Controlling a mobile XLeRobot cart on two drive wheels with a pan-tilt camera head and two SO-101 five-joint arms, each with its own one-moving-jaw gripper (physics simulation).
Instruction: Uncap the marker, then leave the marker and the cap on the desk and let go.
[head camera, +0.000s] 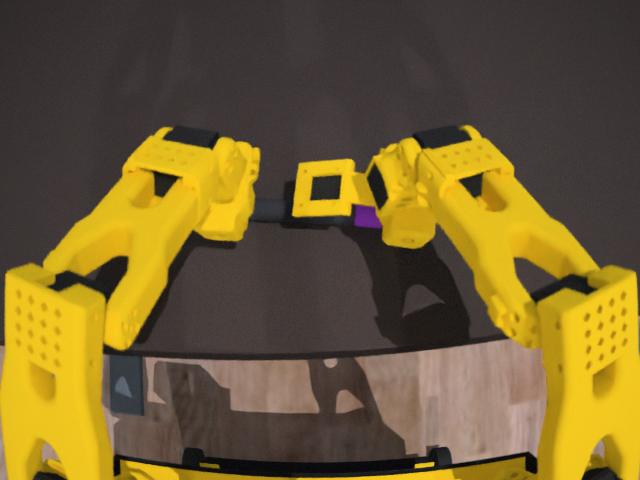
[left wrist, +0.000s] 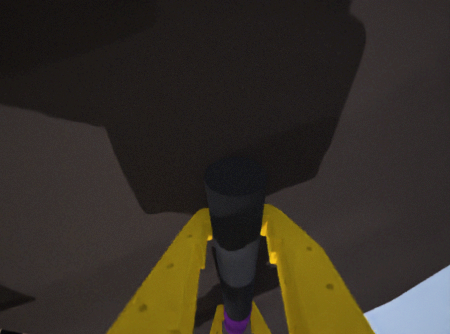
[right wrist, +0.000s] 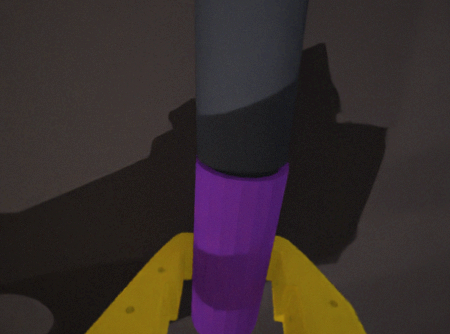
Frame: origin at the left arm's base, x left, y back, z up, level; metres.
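Seen in the pictures: left hand, tool point: (head camera: 242, 220) (left wrist: 212, 219); right hand, tool point: (head camera: 388, 229) (left wrist: 223, 311) (right wrist: 194, 250).
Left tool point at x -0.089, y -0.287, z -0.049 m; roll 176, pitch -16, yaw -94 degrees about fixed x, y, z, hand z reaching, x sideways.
Pixels of each thing's top centre, then the offset from my left tool point to it. "spot": a spot on its surface instead. Level surfaces: height alone.
- marker's dark grey body, top centre: (left wrist: 245, 309) (head camera: 312, 204) dx -0.058, dy -0.005, dz +0.018 m
- dark desk, surface height: dz -0.006 m
- wood floor, surface height: dz -0.726 m
- right wrist's square yellow camera mount, surface spot: (head camera: 302, 188) spot: dx -0.051, dy +0.007, dz +0.063 m
The marker's dark grey body (head camera: 269, 209) (left wrist: 237, 266) (right wrist: 247, 60) lies level across the picture between my two grippers, above the dark desk. Its purple cap (head camera: 367, 216) (left wrist: 236, 321) (right wrist: 239, 210) is at the right end and meets the body, with a thin dark line at the joint in the right wrist view. My left gripper (head camera: 247, 210) (left wrist: 236, 221) is shut on the body near its far end, a jaw on each side. My right gripper (head camera: 383, 219) (right wrist: 231, 257) is shut on the cap, its jaws on both sides. The head view hides most of the jaws.
The dark desk (head camera: 279, 294) lies under both arms, with its curved near edge in front of the cart. Beyond that edge show the wood floor (head camera: 465, 397) and a blue-grey block (head camera: 126, 403). The right wrist's square yellow camera mount (head camera: 302, 188) hides part of the marker.
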